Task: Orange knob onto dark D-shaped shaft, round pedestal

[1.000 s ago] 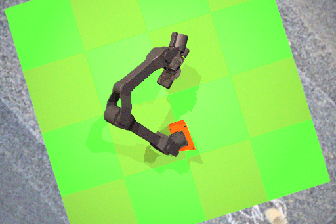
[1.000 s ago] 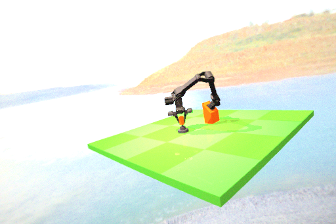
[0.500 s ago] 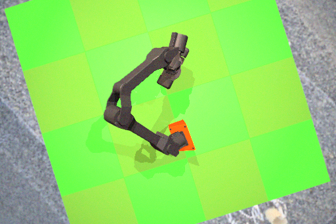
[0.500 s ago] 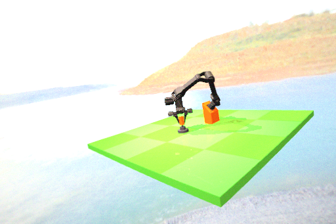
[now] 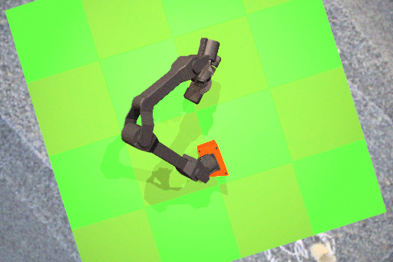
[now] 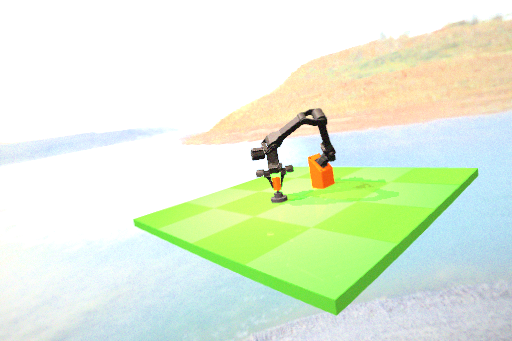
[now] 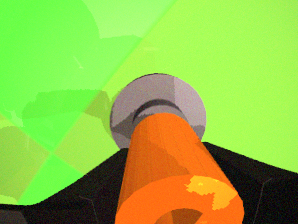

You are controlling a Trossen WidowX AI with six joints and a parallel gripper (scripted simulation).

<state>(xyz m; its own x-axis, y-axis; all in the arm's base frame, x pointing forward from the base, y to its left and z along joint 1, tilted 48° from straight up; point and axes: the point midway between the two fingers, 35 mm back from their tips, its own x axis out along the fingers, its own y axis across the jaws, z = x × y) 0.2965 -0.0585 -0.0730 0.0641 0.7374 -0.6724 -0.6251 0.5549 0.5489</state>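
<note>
The orange knob lies 2 cm above my gripper tip. The rest, counted from my gripper tip: round grey pedestal (4 cm below).
</note>
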